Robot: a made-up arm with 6 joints.
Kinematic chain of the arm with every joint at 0, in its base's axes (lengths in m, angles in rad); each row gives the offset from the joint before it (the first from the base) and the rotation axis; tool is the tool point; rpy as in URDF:
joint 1: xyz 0 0 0.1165 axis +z
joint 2: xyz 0 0 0 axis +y
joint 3: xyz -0.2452 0 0.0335 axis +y
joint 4: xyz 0.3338 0 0.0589 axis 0.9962 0 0.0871
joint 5: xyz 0 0 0 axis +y
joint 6: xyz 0.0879 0 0.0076 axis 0.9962 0 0.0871
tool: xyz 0 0 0 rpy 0 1.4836 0
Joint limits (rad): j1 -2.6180..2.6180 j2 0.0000..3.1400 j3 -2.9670..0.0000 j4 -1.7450..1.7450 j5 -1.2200..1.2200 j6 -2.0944..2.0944
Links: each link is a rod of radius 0.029 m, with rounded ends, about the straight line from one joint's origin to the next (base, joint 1, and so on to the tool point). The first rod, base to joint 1, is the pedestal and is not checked.
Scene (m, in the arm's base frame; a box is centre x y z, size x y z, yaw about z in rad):
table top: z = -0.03
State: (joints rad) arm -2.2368 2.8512 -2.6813 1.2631 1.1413 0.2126
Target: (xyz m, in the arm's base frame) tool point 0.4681 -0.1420 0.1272
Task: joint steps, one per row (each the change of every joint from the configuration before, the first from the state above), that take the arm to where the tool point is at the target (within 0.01 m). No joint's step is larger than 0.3 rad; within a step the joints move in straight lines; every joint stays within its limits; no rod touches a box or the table.
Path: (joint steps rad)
1: 0.2981 -0.1180 0.1854 -0.0222 0.0131 0.0000
2: 0.2980 -0.1180 0.1854 -0.0222 0.0131 0.0000
3: 0.2981 -0.1180 0.1854 -0.0222 0.0131 0.0000
4: 0.2981 -0.1180 0.1854 -0.0222 0.0132 0.0000
5: 0.2981 -0.1180 0.1854 -0.0222 0.0131 0.0000
6: 0.2980 -0.1181 0.1854 -0.0223 0.0131 0.0000

